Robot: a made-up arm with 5 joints. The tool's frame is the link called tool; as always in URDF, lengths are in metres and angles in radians.
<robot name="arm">
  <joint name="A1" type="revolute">
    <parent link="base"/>
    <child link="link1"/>
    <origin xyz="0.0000 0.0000 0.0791"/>
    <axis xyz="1 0 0"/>
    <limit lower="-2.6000" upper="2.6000"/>
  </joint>
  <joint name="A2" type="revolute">
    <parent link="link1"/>
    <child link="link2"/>
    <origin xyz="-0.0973 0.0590 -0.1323"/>
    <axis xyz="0 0 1"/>
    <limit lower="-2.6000" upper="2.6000"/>
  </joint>
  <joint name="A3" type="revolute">
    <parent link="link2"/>
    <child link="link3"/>
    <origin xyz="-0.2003 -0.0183 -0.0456"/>
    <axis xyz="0 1 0"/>
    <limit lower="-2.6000" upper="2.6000"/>
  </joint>
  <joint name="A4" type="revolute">
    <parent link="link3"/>
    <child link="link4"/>
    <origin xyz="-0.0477 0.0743 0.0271"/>
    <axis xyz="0 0 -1"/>
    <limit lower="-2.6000" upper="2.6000"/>
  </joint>
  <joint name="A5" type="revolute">
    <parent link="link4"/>
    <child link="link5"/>
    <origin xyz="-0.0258 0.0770 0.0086"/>
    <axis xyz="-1 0 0"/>
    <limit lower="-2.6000" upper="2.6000"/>
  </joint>
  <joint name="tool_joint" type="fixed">
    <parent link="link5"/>
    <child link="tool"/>
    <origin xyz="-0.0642 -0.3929 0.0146"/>
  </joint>
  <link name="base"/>
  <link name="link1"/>
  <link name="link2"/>
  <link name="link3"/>
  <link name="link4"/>
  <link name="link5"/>
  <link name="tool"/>
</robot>
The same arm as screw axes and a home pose.
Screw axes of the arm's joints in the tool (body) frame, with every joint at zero. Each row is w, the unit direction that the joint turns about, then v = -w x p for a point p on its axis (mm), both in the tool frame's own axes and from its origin. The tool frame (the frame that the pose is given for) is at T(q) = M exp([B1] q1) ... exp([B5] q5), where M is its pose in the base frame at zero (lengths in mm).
B1 = (1, 0, 0, 0, 127.6, -200.9)
B2 = (0, 0, 1, 259.9, -338, 0)
B3 = (0, 1, 0, 50.3, 0, 137.7)
B4 = (0, 0, -1, -315.9, 90, 0)
B5 = (-1, 0, 0, 0, 14.6, 392.9)
M: xyz -435.3 -200.9 -48.5 (mm) quaternion w x y z 1 0 0 0
Joint limits (rad, base to tool): -2.6..2.6 -2.6..2.6 -2.6..2.6 -2.6..2.6 -2.6..2.6

